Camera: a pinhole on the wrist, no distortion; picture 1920 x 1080 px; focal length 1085.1 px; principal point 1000.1 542.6 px. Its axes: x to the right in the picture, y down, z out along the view. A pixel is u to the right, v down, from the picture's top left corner.
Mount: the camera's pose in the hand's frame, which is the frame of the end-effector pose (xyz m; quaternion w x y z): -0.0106 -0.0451 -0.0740 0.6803 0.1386 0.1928 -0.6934
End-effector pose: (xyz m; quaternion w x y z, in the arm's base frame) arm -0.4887 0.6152 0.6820 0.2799 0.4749 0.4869 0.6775
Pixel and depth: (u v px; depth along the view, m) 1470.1 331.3 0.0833
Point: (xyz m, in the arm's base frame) -0.5035 0.6330 0.5660
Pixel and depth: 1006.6 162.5 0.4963
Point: -0.1061 0.7399 0.4013
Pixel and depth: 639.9 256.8 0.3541
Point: -0.1923 0.7086 0.5825
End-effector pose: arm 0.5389 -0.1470 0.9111 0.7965 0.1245 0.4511 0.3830
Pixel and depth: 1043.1 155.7 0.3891
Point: 0.8438 -0.3544 1.0134
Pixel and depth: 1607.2 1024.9 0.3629
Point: 0.9005 -0.2687 0.6738
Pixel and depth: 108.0 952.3 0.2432
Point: 0.7430 -0.0230 0.9842
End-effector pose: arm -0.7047 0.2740 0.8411 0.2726 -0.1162 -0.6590 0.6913
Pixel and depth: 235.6 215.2 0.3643
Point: -0.8329 -0.0885 0.8465
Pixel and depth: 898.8 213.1 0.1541
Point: -0.6818 0.1860 0.9395
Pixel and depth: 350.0 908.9 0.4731
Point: -1.1013 -0.0161 0.9358
